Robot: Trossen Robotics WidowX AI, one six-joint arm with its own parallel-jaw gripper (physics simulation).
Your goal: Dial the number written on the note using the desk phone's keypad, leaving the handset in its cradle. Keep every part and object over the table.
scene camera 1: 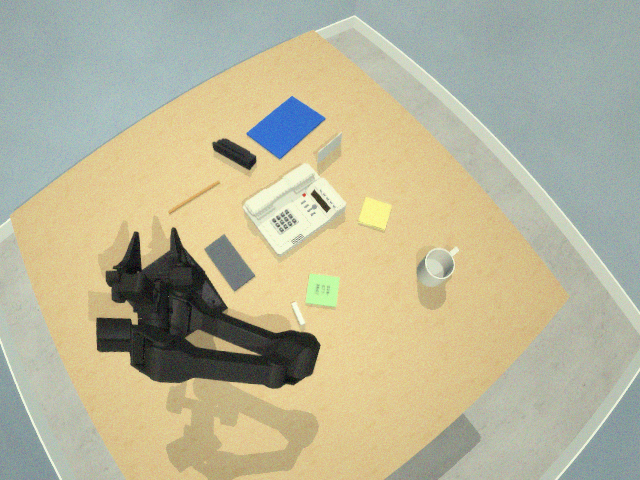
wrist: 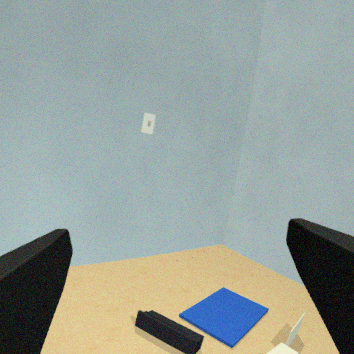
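Seen in the pictures: gripper, fingertip midpoint: [scene camera 1: 154,229] [wrist: 180,236]; arm's base, origin of the base link: [scene camera 1: 182,288].
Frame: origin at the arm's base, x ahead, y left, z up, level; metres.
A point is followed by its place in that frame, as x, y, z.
Observation:
The white desk phone [scene camera 1: 305,227] {0.337, -0.017, -0.112} lies near the middle of the table, its handset [scene camera 1: 281,193] {0.337, 0.085, -0.077} resting in the cradle along its upper left side. Its dark keypad [scene camera 1: 284,221] {0.303, 0.028, -0.108} faces up. A corner of the phone [wrist: 284,349] {0.426, 0.104, -0.073} shows at the bottom of the wrist view. A green note [scene camera 1: 322,290] {0.271, -0.172, -0.123} with small dark writing, too small to read surely, lies below the phone in the scene view. A yellow note pad [scene camera 1: 375,213] {0.513, -0.095, -0.123} lies right of the phone; no writing shows on it. My gripper [scene camera 1: 155,236] {0.042, 0.033, 0.225} [wrist: 180,236] {0.042, 0.033, 0.225} is open and empty, raised above the table at the left, away from the phone.
A dark grey slab [scene camera 1: 230,262] {0.128, 0.029, -0.125} lies between gripper and phone. A white eraser-like block [scene camera 1: 298,313] {0.188, -0.184, -0.113} lies near the arm. Also on the table [scene camera 1: 465,335] {0.488, -0.504, -0.133} are a pencil [scene camera 1: 194,197] {0.147, 0.254, -0.128}, black stapler-like object [scene camera 1: 234,153] {0.311, 0.284, -0.097} [wrist: 169,332] {0.305, 0.284, -0.106}, blue folder [scene camera 1: 285,127] {0.490, 0.286, -0.126} [wrist: 224,316] {0.475, 0.281, -0.126}, upright card [scene camera 1: 329,148] {0.536, 0.132, -0.103} [wrist: 296,329] {0.559, 0.136, -0.107} and mug [scene camera 1: 435,266] {0.545, -0.308, -0.125}.

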